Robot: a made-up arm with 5 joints.
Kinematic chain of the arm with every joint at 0, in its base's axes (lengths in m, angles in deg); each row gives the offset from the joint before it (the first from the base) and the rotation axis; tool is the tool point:
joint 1: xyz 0 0 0.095 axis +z
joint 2: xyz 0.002 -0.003 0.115 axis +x
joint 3: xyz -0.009 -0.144 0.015 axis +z
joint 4: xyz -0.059 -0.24 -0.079 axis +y
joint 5: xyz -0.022 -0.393 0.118 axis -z
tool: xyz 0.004 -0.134 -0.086
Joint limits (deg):
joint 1: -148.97..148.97
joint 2: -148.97..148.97
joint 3: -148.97..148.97
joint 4: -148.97..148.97
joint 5: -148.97..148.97
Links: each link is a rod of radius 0.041 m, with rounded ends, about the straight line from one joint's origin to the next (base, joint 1, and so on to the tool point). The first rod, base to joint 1, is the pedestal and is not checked.
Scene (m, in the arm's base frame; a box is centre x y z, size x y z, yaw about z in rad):
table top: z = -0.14
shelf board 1: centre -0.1 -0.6 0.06 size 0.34 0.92 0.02 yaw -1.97
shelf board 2: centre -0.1 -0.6 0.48 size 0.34 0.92 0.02 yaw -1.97
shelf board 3: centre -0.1 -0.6 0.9 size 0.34 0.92 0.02 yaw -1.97
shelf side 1: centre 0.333 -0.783 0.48 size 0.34 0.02 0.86 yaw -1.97
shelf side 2: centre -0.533 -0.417 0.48 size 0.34 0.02 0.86 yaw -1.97
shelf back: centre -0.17 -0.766 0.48 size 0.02 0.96 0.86 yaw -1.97
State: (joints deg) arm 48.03 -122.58 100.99 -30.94 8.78
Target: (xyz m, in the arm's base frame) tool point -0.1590 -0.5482 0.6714
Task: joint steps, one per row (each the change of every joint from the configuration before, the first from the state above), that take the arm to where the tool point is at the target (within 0.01 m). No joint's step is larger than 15 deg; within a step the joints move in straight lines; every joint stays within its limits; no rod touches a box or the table.
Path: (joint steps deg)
1: -14.88 6.66 -4.18 -1.45 12.61
2: -14.89 6.66 -4.19 -1.44 12.60
3: -14.88 6.66 -4.18 -1.45 12.61
4: -14.88 6.66 -4.19 -1.44 12.61
5: -14.89 6.66 -4.18 -1.45 12.60
6: -14.88 6.66 -4.19 -1.44 12.61
7: -14.88 6.66 -4.18 -1.45 12.60
8: -14.89 6.66 -4.18 -1.44 12.61

